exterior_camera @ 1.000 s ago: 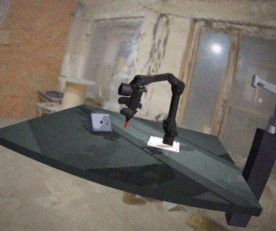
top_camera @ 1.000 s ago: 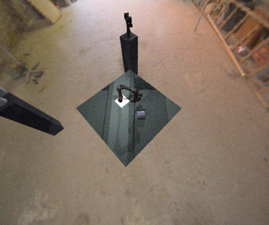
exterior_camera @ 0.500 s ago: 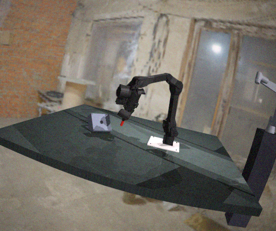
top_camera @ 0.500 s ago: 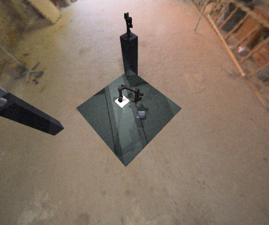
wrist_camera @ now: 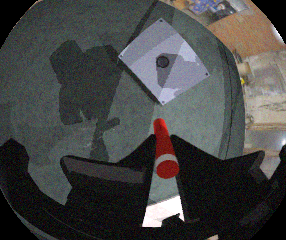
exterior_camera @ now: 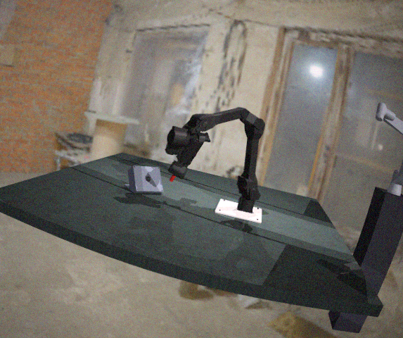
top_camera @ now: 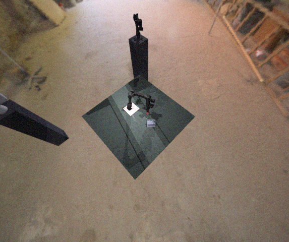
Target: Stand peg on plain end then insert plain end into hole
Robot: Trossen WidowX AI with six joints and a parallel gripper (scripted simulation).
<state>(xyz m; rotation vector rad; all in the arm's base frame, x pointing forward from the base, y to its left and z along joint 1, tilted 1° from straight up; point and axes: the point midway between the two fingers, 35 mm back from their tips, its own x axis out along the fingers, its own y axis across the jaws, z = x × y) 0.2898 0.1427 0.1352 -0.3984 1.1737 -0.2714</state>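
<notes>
The grey sloped panel is 130 mm ahead of my gripper tip, 50 mm to the right of it and 70 mm below it. Round my gripper tip: red peg 10 mm behind, 10 mm to the left, 10 mm above.
</notes>
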